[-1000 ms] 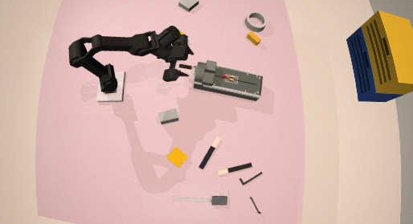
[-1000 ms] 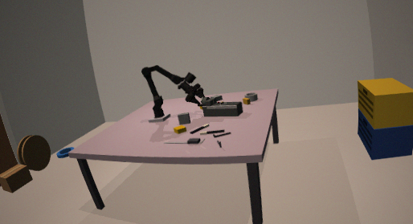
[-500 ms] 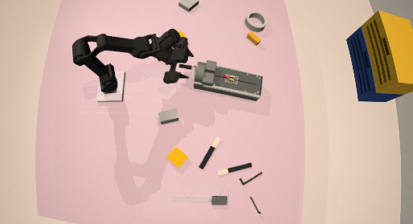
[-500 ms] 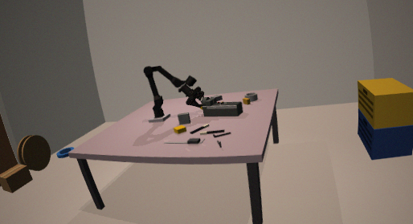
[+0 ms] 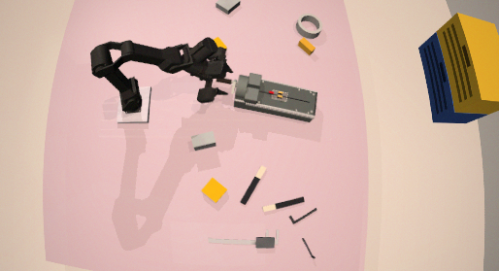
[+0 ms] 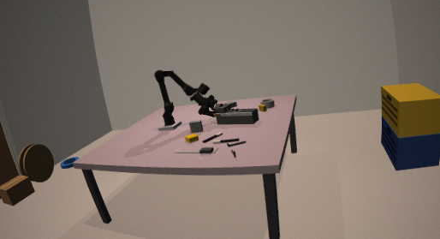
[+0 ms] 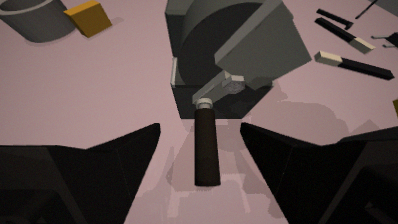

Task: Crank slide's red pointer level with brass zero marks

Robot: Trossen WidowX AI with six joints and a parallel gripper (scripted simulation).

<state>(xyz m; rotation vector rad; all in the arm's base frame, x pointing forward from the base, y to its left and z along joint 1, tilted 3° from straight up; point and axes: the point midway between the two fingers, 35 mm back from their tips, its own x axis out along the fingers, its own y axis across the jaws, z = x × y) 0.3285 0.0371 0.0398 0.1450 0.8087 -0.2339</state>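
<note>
Now: the dark crank handle 2 cm behind my gripper tip and 2 cm above it. From my gripper tip the other things lie so: orange block (29 cm ahead, 15 cm to the left, 3 cm below); then red pointer (13 cm ahead, 5 cm to the right, 4 cm above).
</note>
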